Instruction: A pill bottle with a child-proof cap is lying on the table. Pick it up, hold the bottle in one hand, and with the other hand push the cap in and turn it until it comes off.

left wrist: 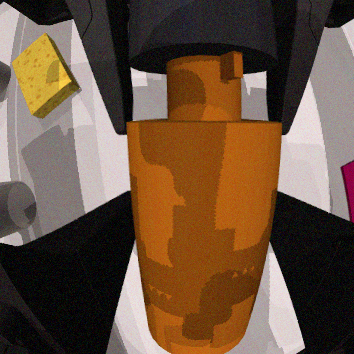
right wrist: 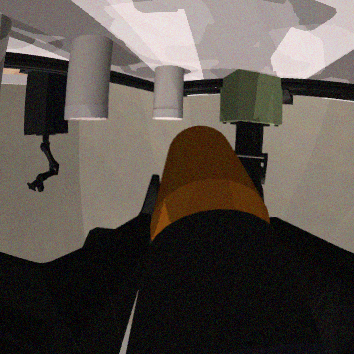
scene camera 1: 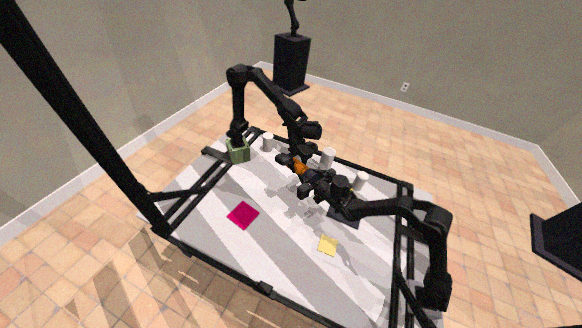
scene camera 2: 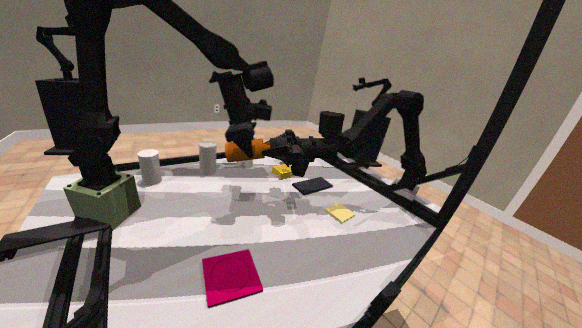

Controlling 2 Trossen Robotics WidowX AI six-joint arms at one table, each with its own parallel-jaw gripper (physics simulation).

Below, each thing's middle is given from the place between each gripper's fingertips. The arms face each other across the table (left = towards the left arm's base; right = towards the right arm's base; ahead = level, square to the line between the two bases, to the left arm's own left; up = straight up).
Labels:
The orange pill bottle (left wrist: 203, 182) is 10 mm ahead of my right hand, 20 mm to the left of it and 10 mm below it. The rest, counted from my right hand: dark cap (right wrist: 222, 273): 10 mm behind, 40 mm to the right, 10 mm above.
Right now the orange pill bottle is 10 mm above my left hand. The rest, counted from my left hand: dark cap (70 mm to the right, 30 mm above, 10 mm behind).

